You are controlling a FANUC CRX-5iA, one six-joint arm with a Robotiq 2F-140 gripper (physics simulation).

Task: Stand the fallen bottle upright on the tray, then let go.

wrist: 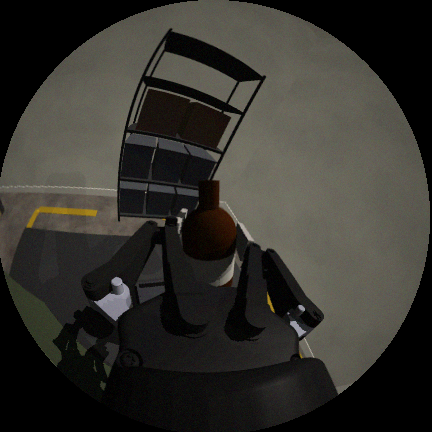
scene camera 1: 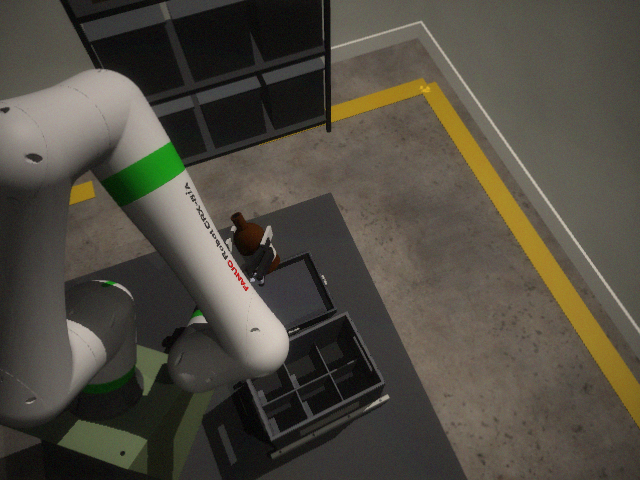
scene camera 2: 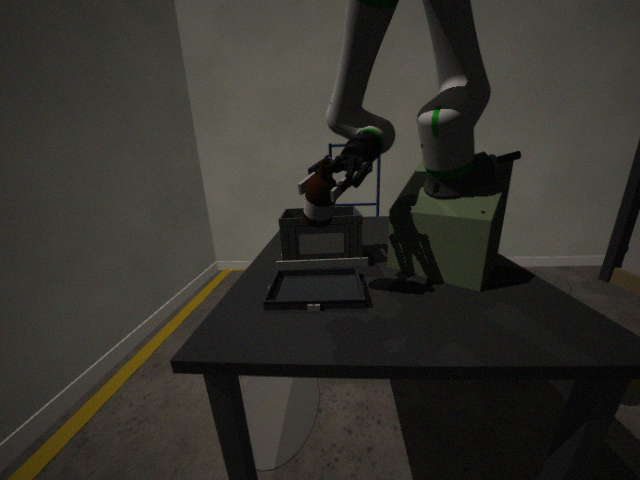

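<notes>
A brown bottle [scene camera 1: 249, 237] [scene camera 2: 319, 192] [wrist: 209, 234] with a white label is held in the air, near upright, its neck at the top. My gripper [scene camera 1: 250, 238] [scene camera 2: 319, 190] [wrist: 210, 223] is shut on the bottle's body, one finger on each side. The dark, low-rimmed tray [scene camera 1: 321, 283] [scene camera 2: 289, 304] lies on the table; in the second scene view the bottle hangs well above the tray's level. In the first scene view the bottle shows beyond the tray's upper left edge, and the arm hides part of the tray.
A grey crate with compartments [scene camera 1: 382, 379] [scene camera 2: 356, 235] stands beside the tray on the dark table [scene camera 1: 413, 413] [scene camera 2: 413, 335]. The arm's green base block [scene camera 1: 98, 439] [scene camera 2: 449, 248] stands at one side. A shelf rack [scene camera 1: 327, 67] [wrist: 252, 95] stands beyond the table.
</notes>
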